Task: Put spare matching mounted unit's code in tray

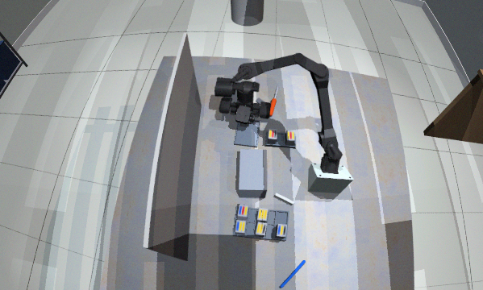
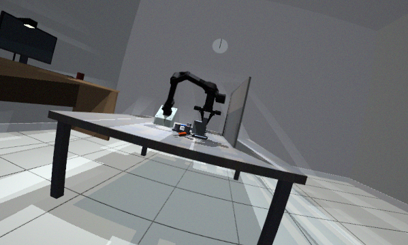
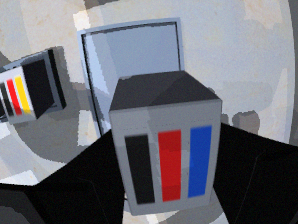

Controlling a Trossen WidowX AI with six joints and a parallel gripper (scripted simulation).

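Now: gripper tip 10 mm past the flat grey tray and 100 mm above it. Also, from my gripper tip: mounted unit 60 mm behind, 210 mm to the left, 50 mm below; blue pen 270 mm behind, 570 mm to the left, 100 mm below; grey spare block 20 mm above.
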